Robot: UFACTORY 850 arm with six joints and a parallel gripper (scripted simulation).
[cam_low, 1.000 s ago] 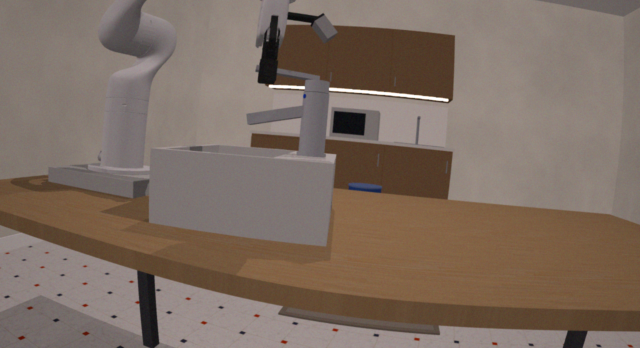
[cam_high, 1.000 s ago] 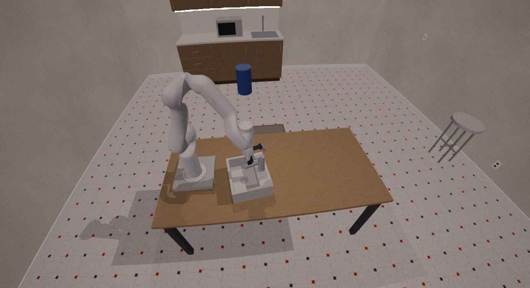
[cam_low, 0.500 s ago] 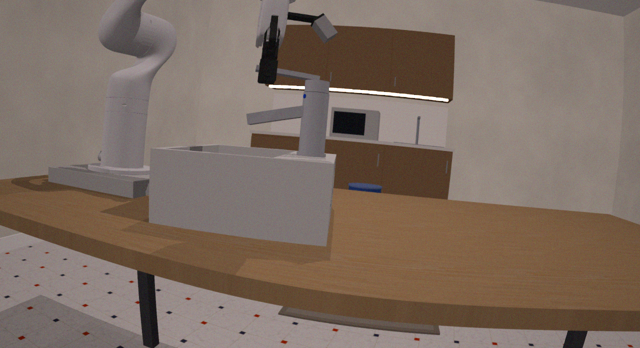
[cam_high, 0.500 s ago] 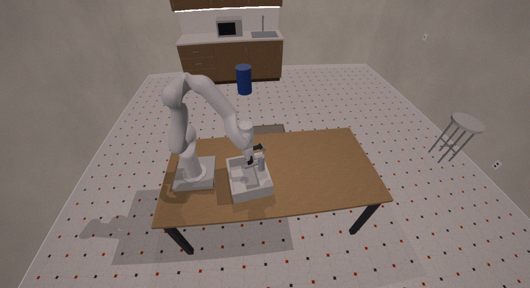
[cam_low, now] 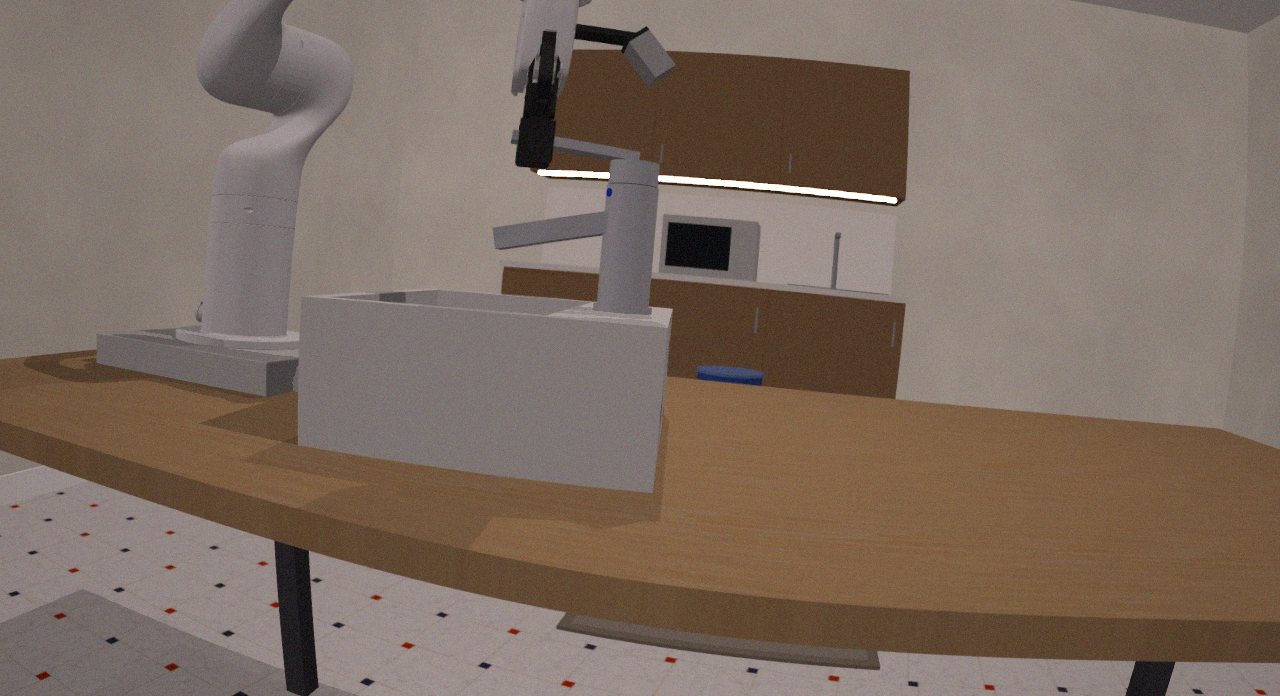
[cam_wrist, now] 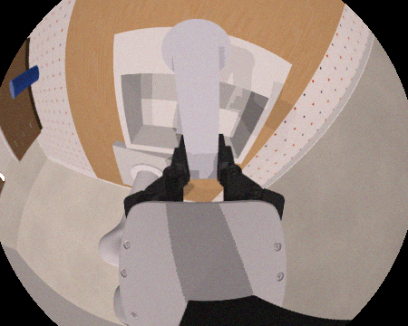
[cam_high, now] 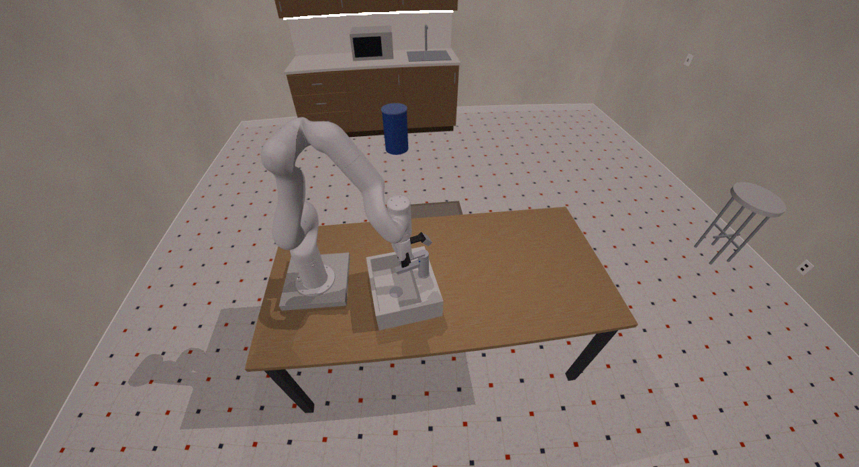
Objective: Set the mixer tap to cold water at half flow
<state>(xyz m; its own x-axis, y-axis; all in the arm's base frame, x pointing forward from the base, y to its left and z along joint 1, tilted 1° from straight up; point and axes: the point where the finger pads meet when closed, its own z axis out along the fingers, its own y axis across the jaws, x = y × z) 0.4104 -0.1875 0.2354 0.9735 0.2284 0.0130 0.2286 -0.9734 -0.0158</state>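
Now: hand 4 cm short of the flat lever and 1 cm to the right of it. Round my hand: white sink basin 23 cm below, 3 cm behind, 2 cm to the left.
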